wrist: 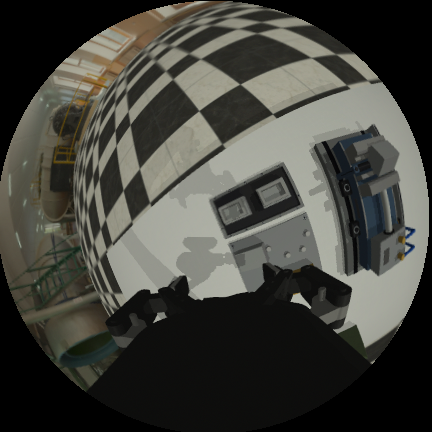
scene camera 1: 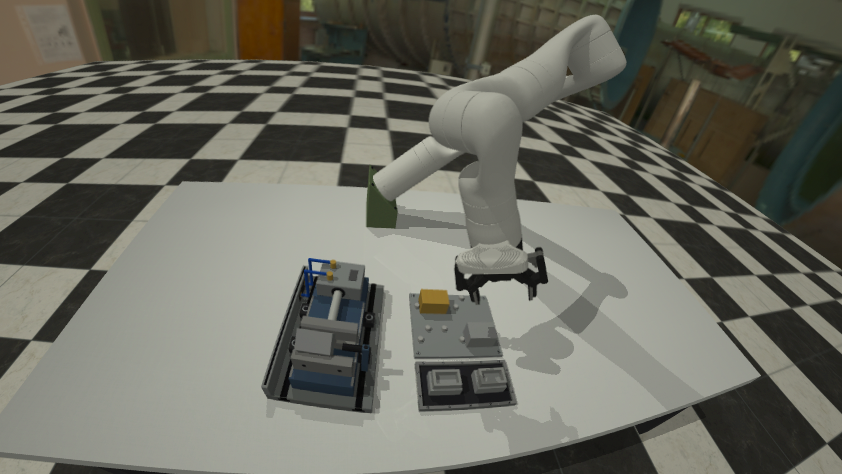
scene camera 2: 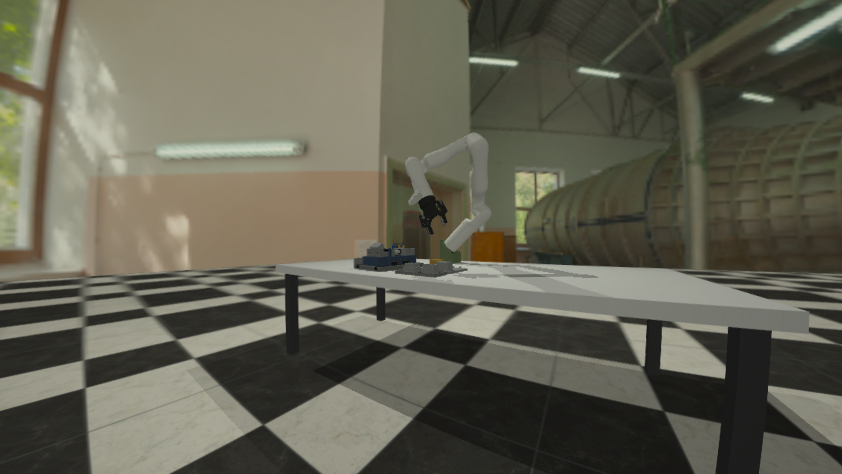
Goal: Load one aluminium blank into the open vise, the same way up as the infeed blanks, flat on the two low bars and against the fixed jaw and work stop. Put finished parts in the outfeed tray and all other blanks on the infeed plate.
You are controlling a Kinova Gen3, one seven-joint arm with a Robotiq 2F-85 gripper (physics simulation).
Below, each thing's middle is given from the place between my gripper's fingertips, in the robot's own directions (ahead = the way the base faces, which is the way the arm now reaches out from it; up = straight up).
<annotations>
Right now my hand is 80 mm short of the outfeed tray (scene camera 1: 498, 399), 40 mm to the left of it and 170 mm above it. From my hand the other things lie so: vise base (scene camera 1: 309, 388) 30 mm behind, 300 mm to the right, 150 mm below; grey infeed plate (scene camera 1: 436, 344) 70 mm behind, 40 mm to the right, 170 mm below.
</annotations>
